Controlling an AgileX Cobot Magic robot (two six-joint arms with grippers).
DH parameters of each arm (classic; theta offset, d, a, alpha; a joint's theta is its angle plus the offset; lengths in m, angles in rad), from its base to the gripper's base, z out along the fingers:
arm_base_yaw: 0 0.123 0 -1.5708
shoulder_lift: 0.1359 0 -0.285 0
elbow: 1.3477 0 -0.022 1.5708
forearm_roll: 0 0.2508 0 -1.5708
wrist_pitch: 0 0 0.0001 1.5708
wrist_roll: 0 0.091 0 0
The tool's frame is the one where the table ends.
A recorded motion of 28 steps. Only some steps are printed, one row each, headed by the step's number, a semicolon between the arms.
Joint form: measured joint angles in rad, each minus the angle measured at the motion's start. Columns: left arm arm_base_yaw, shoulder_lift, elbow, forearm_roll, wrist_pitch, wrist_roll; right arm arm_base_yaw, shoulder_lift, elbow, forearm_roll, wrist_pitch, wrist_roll.
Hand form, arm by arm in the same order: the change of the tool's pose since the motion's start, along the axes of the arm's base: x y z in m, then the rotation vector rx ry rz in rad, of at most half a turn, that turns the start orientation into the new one. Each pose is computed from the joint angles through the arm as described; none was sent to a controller.
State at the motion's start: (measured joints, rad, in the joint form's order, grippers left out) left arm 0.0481 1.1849 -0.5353 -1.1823 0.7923 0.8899; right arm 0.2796 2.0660 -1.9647 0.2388 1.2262 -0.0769
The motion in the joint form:
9: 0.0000 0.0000 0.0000 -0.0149 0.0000 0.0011; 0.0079 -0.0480 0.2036 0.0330 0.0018 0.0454
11: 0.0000 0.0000 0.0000 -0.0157 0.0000 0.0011; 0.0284 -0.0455 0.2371 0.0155 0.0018 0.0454
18: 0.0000 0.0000 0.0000 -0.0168 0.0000 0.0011; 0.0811 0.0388 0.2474 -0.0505 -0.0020 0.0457
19: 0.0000 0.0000 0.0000 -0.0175 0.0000 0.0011; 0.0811 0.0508 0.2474 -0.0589 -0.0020 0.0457
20: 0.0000 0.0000 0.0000 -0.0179 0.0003 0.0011; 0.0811 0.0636 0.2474 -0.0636 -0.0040 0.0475
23: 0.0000 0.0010 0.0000 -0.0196 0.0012 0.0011; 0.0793 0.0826 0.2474 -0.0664 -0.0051 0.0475
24: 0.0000 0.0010 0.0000 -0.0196 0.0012 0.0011; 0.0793 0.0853 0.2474 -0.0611 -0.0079 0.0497
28: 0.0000 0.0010 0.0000 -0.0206 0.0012 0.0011; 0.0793 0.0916 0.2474 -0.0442 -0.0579 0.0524
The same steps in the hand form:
9: 0.0005 -0.0003 0.0008 -0.0121 -0.0013 0.0073; -0.0257 -0.0010 -0.0342 -0.0044 0.1738 -0.0373
11: 0.0005 -0.0004 0.0008 -0.0127 -0.0013 0.0077; -0.0316 0.0047 -0.0445 -0.0340 0.2026 -0.0159
18: 0.0006 -0.0004 0.0009 -0.0137 -0.0014 0.0083; -0.0313 0.0226 -0.0841 -0.1316 0.2654 0.0439
19: 0.0006 -0.0004 0.0009 -0.0143 -0.0014 0.0087; -0.0302 0.0223 -0.0894 -0.1434 0.2739 0.0455
20: 0.0006 -0.0004 0.0009 -0.0147 -0.0013 0.0087; -0.0290 0.0223 -0.0949 -0.1513 0.2829 0.0444
23: 0.0007 -0.0005 0.0008 -0.0167 -0.0001 0.0089; -0.0274 0.0218 -0.1031 -0.1596 0.2990 0.0433
24: 0.0007 -0.0005 0.0008 -0.0167 -0.0001 0.0089; -0.0271 0.0223 -0.1042 -0.1545 0.3012 0.0397
28: 0.0007 -0.0005 0.0009 -0.0175 -0.0001 0.0094; -0.0228 0.0251 -0.1066 -0.1258 0.2668 0.0240

